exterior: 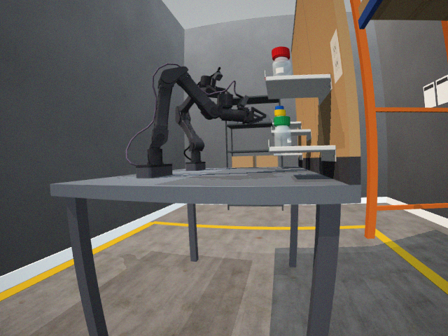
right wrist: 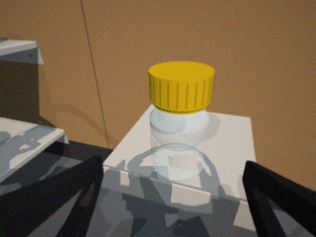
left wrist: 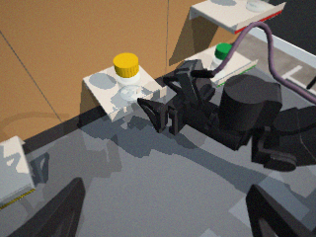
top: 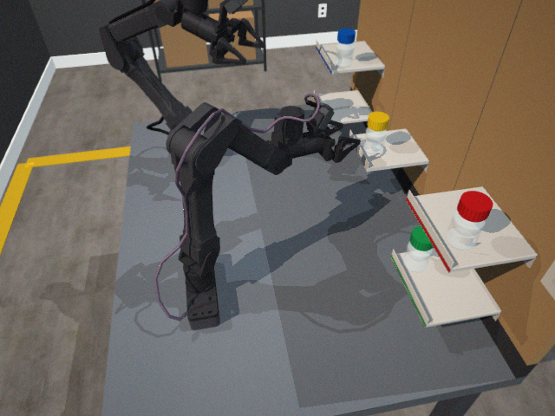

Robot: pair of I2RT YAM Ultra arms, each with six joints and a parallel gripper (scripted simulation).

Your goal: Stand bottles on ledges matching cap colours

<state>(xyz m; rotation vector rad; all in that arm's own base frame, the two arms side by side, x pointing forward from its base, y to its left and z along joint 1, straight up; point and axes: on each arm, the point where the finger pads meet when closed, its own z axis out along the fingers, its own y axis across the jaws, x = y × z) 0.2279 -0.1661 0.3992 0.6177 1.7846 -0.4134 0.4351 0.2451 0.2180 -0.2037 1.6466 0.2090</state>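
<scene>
Right now my left hand is 310 mm short of the yellow-capped bottle, 210 mm above it and 140 mm to the left of it. Round my left hand: blue-capped bottle (330 mm ahead, 200 mm to the left, 110 mm below); then green-capped bottle (480 mm to the right, 300 mm below, 290 mm ahead); then brown wall (450 mm ahead, 160 mm to the right, 10 mm above).
</scene>
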